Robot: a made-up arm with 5 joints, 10 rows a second.
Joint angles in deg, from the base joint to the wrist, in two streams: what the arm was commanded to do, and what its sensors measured. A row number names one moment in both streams.
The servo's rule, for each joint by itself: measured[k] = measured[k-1] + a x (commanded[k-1-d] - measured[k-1]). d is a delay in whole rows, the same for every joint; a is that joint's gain. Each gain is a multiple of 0.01, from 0.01 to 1. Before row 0 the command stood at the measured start. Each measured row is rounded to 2 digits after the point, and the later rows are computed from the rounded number. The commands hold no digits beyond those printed.
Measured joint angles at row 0:
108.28 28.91 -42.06 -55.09 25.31
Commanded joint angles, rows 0 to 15:
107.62 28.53 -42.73 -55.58 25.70
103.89 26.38 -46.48 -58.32 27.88
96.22 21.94 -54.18 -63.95 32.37
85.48 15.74 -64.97 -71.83 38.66
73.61 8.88 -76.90 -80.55 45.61
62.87 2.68 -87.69 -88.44 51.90
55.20 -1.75 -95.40 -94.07 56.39
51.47 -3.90 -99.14 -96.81 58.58
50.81 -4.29 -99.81 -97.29 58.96
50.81 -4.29 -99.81 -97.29 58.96
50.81 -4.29 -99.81 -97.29 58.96
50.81 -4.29 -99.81 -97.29 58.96
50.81 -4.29 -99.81 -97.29 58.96
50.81 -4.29 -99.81 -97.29 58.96
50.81 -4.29 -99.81 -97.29 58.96
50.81 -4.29 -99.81 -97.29 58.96
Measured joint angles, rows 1 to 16:
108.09 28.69 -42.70 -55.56 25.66
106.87 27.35 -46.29 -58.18 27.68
103.78 24.21 -53.79 -63.66 31.95
98.47 19.30 -64.41 -71.42 38.06
91.26 13.26 -76.28 -80.09 44.93
83.03 7.12 -87.12 -88.02 51.27
74.96 1.98 -94.99 -93.77 55.93
68.15 -1.43 -98.93 -96.66 58.34
63.12 -3.09 -99.77 -97.26 58.90
59.55 -3.79 -99.81 -97.29 58.95
57.02 -4.08 -99.81 -97.29 58.96
55.22 -4.20 -99.81 -97.29 58.96
53.94 -4.25 -99.81 -97.29 58.96
53.03 -4.27 -99.81 -97.29 58.96
52.39 -4.28 -99.81 -97.29 58.96
51.93 -4.29 -99.81 -97.29 58.96
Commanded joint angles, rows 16 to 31:
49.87 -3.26 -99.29 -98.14 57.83
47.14 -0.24 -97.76 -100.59 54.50
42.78 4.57 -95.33 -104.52 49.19
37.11 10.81 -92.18 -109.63 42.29
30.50 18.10 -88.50 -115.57 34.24
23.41 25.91 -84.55 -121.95 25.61
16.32 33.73 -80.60 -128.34 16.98
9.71 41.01 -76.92 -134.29 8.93
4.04 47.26 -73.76 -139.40 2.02
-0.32 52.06 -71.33 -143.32 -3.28
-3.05 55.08 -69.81 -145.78 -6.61
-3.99 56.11 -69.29 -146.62 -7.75
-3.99 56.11 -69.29 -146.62 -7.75
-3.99 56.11 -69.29 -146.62 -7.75
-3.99 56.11 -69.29 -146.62 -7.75
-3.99 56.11 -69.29 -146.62 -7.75
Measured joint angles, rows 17 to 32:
51.33 -3.69 -99.32 -98.10 57.93
50.11 -1.69 -97.84 -100.47 54.81
47.98 1.94 -95.46 -104.32 49.70
44.83 7.08 -92.34 -109.36 42.96
40.67 13.47 -88.69 -115.26 35.02
35.66 20.69 -84.76 -121.62 26.46
30.05 28.25 -80.81 -128.00 17.83
24.15 35.65 -77.11 -133.98 9.73
18.32 42.38 -73.93 -139.13 2.71
12.91 47.99 -71.46 -143.11 -2.74
8.28 52.10 -69.89 -145.65 -6.26
4.72 54.43 -69.32 -146.57 -7.62
2.19 55.40 -69.29 -146.62 -7.74
0.40 55.81 -69.29 -146.62 -7.75
-0.87 55.98 -69.29 -146.62 -7.75
-1.77 56.06 -69.29 -146.62 -7.75

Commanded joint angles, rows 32 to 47:
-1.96 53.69 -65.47 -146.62 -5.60
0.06 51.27 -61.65 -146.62 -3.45
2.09 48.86 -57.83 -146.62 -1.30
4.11 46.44 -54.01 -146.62 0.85
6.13 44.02 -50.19 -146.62 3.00
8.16 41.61 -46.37 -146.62 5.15
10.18 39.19 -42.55 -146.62 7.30
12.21 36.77 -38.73 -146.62 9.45
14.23 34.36 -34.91 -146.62 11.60
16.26 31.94 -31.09 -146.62 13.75
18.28 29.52 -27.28 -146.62 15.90
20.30 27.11 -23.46 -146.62 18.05
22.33 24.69 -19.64 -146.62 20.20
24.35 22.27 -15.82 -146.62 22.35
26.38 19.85 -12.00 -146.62 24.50
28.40 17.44 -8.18 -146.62 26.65
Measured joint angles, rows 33 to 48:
-1.83 54.69 -65.66 -146.62 -5.79
-1.28 52.71 -61.85 -146.62 -3.66
-0.30 50.48 -58.03 -146.62 -1.51
0.98 48.14 -54.21 -146.62 0.64
2.47 45.75 -50.39 -146.62 2.79
4.12 43.35 -46.57 -146.62 4.94
5.88 40.94 -42.75 -146.62 7.09
7.72 38.52 -38.93 -146.62 9.24
9.61 36.11 -35.11 -146.62 11.39
11.54 33.69 -31.29 -146.62 13.54
13.49 31.27 -27.48 -146.62 15.69
15.46 28.86 -23.66 -146.62 17.84
17.45 26.44 -19.84 -146.62 19.99
19.45 24.02 -16.02 -146.62 22.14
21.46 21.60 -12.20 -146.62 24.29
23.47 19.19 -8.38 -146.62 26.44

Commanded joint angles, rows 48 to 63:
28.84 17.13 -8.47 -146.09 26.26
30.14 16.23 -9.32 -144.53 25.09
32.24 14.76 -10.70 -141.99 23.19
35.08 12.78 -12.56 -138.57 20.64
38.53 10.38 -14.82 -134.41 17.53
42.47 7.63 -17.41 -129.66 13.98
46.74 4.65 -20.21 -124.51 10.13
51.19 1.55 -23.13 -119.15 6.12
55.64 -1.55 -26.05 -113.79 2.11
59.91 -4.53 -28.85 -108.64 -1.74
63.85 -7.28 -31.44 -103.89 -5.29
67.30 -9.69 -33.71 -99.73 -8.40
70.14 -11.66 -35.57 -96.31 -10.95
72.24 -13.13 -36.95 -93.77 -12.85
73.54 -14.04 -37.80 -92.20 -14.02
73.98 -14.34 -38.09 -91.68 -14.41
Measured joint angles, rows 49 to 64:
25.03 18.00 -8.47 -146.12 26.28
26.51 16.97 -9.28 -144.61 25.20
28.17 15.69 -10.63 -142.12 23.37
30.17 14.00 -12.46 -138.75 20.89
32.59 11.90 -14.70 -134.63 17.83
35.46 9.42 -17.27 -129.91 14.33
38.73 6.65 -20.06 -124.78 10.51
42.34 3.69 -22.98 -119.43 6.52
46.20 0.65 -25.90 -114.07 2.51
50.18 -2.35 -28.70 -108.91 -1.36
54.14 -5.21 -31.30 -104.14 -4.94
57.96 -7.81 -33.59 -99.95 -8.09
61.49 -10.04 -35.47 -96.49 -10.69
64.61 -11.83 -36.88 -93.91 -12.66
67.20 -13.11 -37.75 -92.29 -13.90
69.17 -13.82 -38.07 -91.71 -14.36

